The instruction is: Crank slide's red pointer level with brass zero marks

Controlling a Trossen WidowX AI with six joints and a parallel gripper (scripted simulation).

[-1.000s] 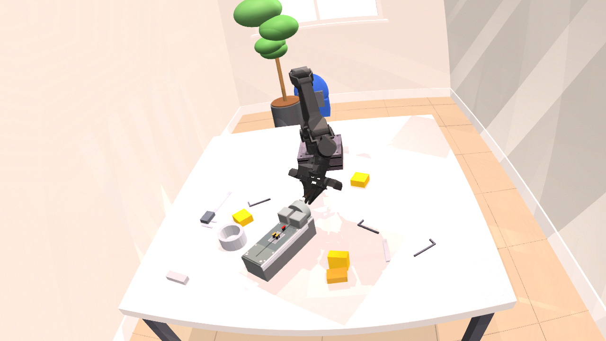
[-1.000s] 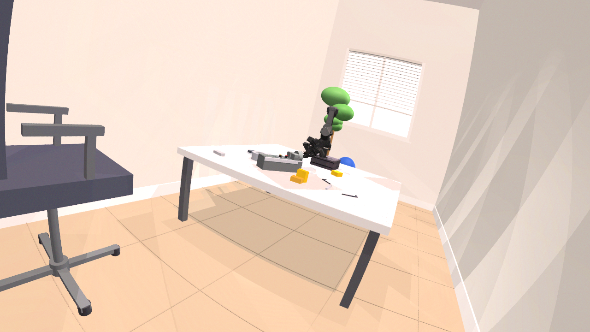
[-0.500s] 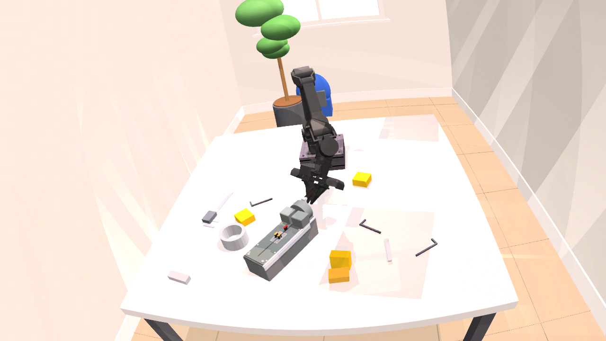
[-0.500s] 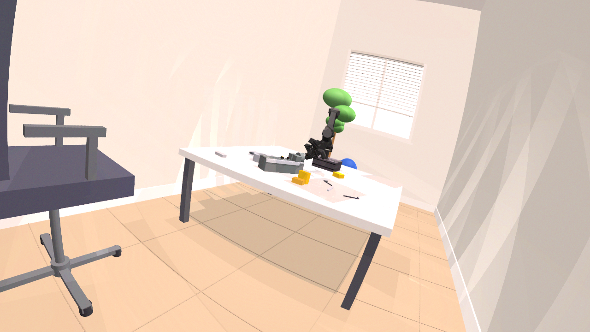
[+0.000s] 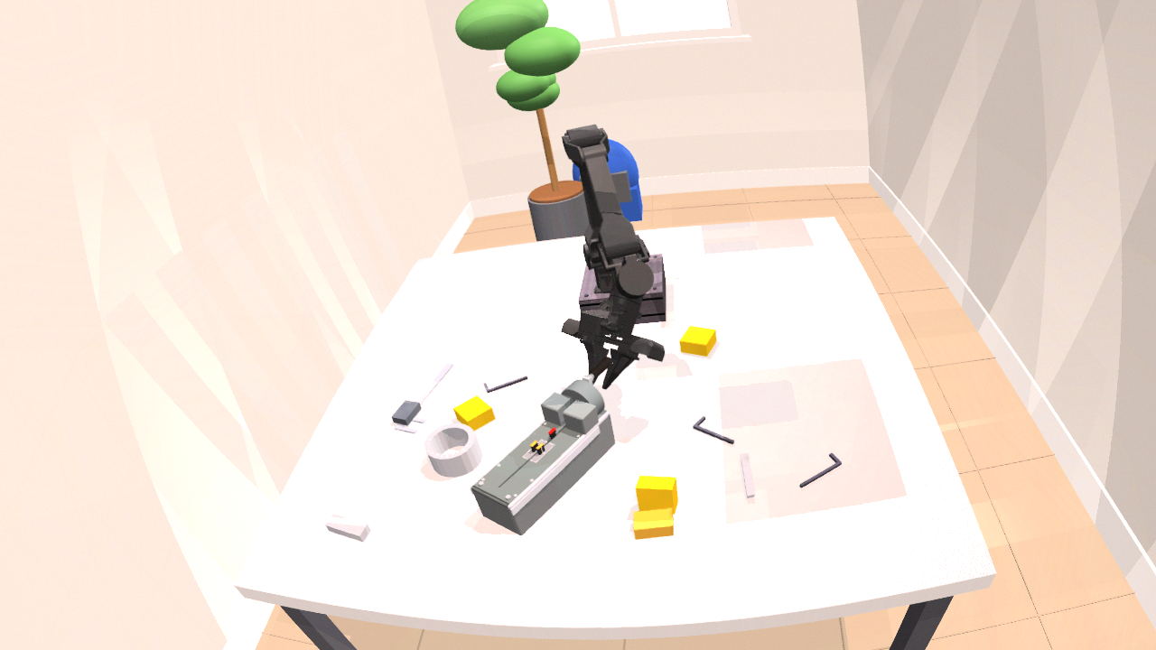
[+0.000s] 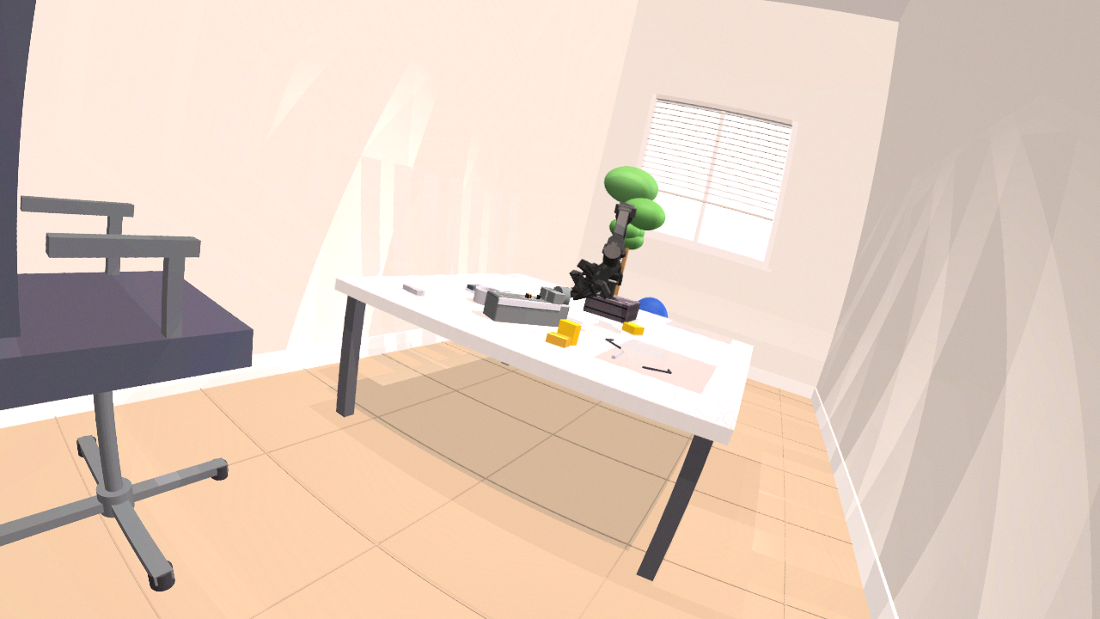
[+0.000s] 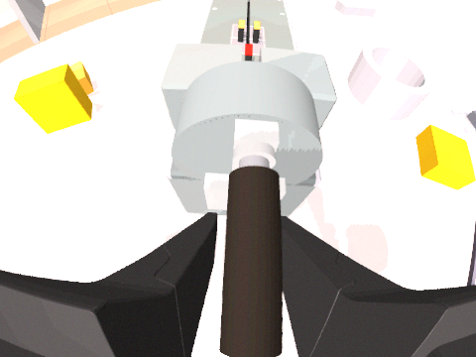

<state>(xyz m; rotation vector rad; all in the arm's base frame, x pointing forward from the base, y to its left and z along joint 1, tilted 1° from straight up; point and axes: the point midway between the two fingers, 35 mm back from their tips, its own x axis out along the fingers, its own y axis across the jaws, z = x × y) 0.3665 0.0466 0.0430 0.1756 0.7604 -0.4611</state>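
Right now my gripper tip is 3 cm below the brown crank handle, 2 cm past it and 1 cm to the right of it. Also, from my gripper tip: red pointer 11 cm ahead, 6 cm to the right, 1 cm below.
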